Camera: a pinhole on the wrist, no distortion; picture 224 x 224 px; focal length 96.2 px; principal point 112.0 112.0 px. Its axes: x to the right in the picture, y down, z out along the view. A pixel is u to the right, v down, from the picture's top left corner.
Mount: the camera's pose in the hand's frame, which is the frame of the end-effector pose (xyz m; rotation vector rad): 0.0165 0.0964 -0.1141 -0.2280 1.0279 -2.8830
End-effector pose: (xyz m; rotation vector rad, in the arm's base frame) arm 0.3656 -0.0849 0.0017 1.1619 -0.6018 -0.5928
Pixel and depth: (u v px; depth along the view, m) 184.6 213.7 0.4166
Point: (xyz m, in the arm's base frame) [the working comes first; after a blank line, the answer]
In the camera's frame: 0.3144 0.4404 0.4166

0.1778 -0.0618 -0.5509
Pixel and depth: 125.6 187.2 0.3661
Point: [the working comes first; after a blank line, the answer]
In the camera's frame: 0.0518 0.2862 0.3661

0.3522 -0.2029 -0.3387
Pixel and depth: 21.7 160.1 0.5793
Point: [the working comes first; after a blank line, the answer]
In the camera's frame: -0.5438 0.2896 0.5793

0.7156 -0.7189 -0.2965
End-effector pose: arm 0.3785 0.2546 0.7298 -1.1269 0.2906 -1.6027
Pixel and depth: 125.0 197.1 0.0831
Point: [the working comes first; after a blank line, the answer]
In the camera's frame: 0.0112 0.0735 0.0831

0.2965 0.2080 0.6999
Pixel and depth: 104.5 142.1 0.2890
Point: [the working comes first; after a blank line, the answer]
In the camera's frame: -0.0225 0.0904 0.2890

0.3255 0.2517 0.9026
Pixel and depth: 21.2 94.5 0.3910
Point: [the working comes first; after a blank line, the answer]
In the camera's frame: -0.3691 -0.0711 0.3910

0.5180 -0.0413 1.0861
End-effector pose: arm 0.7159 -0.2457 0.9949 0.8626 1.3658 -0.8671
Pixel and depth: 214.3 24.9 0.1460
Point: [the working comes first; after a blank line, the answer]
In the camera's frame: 0.1553 -0.1322 0.1460

0.8376 -0.2938 1.1132
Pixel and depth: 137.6 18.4 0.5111
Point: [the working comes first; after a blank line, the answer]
In the camera's frame: 0.1360 -0.4973 0.5111

1.1136 -0.7264 1.0530
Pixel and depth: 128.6 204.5 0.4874
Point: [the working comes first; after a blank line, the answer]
In the camera's frame: 0.0841 0.4687 0.4874

0.1832 -0.4751 0.9663
